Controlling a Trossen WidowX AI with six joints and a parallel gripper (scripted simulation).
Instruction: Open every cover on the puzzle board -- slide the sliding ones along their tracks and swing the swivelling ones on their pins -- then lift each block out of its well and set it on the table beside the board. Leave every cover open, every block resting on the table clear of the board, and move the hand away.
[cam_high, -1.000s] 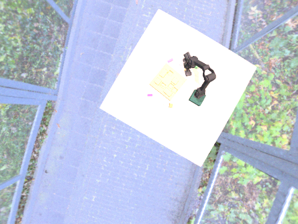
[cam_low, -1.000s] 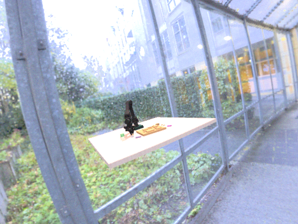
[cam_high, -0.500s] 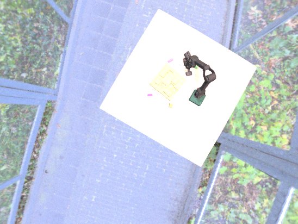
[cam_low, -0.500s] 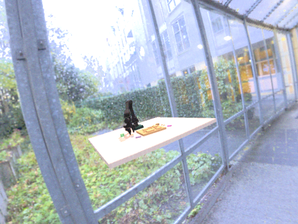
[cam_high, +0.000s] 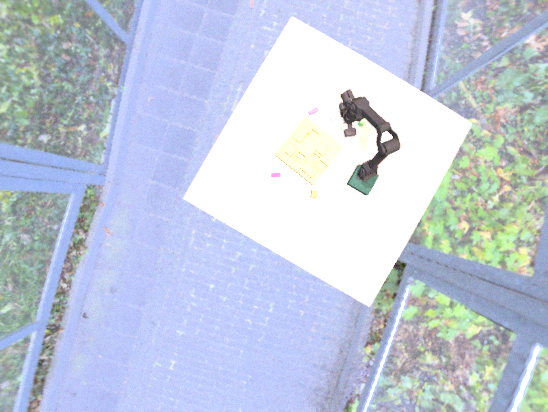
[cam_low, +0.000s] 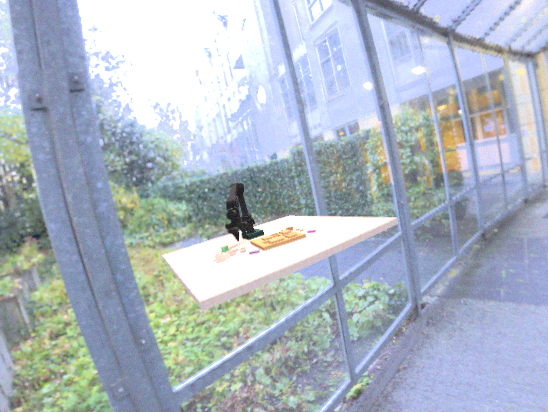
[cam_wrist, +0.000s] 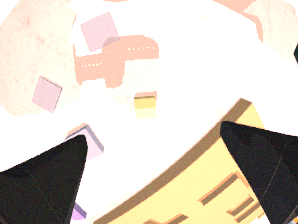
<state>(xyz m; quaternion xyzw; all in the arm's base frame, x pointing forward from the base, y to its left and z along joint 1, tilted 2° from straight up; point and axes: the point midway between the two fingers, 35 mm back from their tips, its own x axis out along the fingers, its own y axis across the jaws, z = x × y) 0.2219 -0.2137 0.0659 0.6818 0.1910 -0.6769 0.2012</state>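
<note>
The puzzle board is 130 mm ahead of my gripper tip, 210 mm to the left of it and 40 mm below it. From my gripper tip the other things lie so: lilac block (190 mm ahead, 30 mm to the right, 60 mm below); then green block (100 mm behind, 90 mm to the right, 40 mm below); then pink block (250 mm ahead, 410 mm to the left, 60 mm below).
</note>
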